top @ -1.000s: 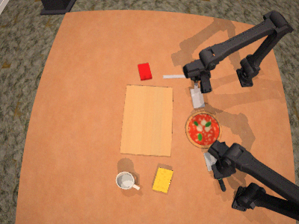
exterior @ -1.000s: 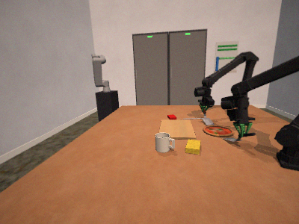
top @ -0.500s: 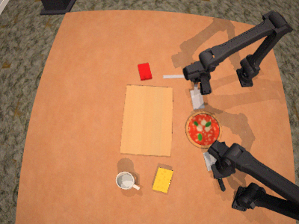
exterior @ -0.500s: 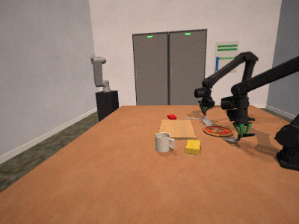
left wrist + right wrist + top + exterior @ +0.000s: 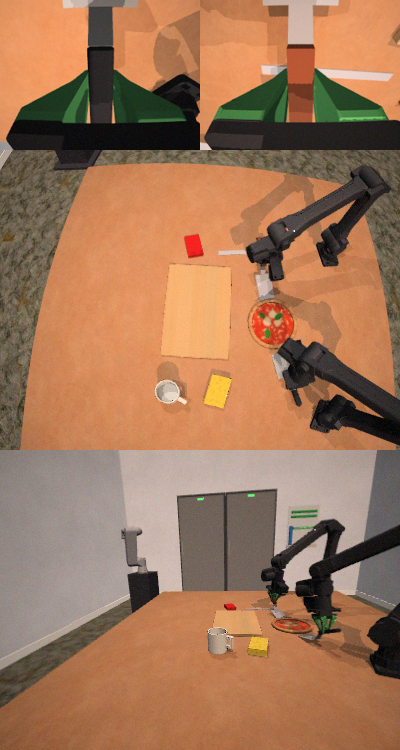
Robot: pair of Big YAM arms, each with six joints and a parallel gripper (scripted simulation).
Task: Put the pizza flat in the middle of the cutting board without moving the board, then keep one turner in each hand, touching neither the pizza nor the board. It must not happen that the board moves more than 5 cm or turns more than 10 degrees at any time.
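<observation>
The thin grey strip lies 7 cm ahead of my right hand, 6 cm to the right of it and 8 cm below it. Round my right hand: wooden cutting board (22 cm ahead, 21 cm to the left, 7 cm below); then pizza (7 cm behind, 22 cm to the left, 7 cm below); then brown-handled turner (1 cm behind, 3 cm to the left, 3 cm below).
</observation>
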